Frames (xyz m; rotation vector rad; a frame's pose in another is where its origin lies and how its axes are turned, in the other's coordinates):
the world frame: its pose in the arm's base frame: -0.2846 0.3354 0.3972 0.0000 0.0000 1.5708
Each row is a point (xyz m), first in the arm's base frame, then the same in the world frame.
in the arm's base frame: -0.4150 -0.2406 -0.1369
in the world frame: -0.5760 0.1304 -0.5341
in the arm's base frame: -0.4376 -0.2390 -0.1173
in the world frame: -0.5744 0.1530 -0.5145
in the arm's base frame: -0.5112 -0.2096 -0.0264
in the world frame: -0.5450 0.2266 -0.4236
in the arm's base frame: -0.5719 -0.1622 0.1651
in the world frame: -0.4976 0.2873 -0.2321
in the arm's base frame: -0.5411 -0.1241 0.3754
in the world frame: -0.4595 0.2565 -0.0218
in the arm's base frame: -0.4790 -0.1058 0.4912
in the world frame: -0.4412 0.1944 0.0940
